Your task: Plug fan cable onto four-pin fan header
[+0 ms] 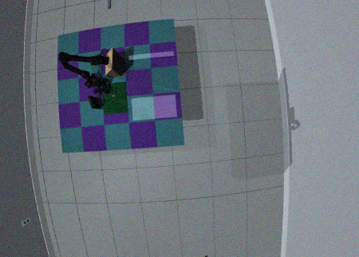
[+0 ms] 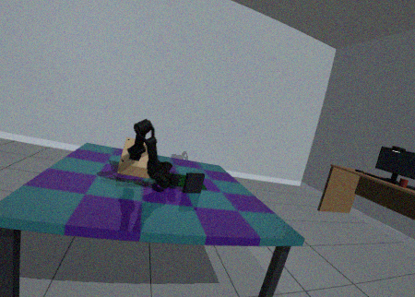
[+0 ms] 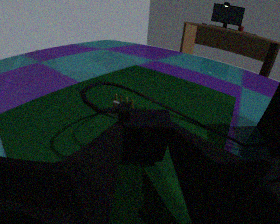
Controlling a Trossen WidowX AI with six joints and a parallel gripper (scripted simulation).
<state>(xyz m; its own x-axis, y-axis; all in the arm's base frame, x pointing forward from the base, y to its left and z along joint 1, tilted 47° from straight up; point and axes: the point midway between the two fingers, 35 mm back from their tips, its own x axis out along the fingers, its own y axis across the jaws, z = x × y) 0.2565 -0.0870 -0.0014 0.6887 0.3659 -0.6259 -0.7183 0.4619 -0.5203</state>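
Now: the dark plug 10 mm below my gripper tip. From my gripper tip the other things lie so: green board: 70 mm to the left, 60 mm ahead, 50 mm below; then black fan: 110 mm to the right, 100 mm ahead, 20 mm above.
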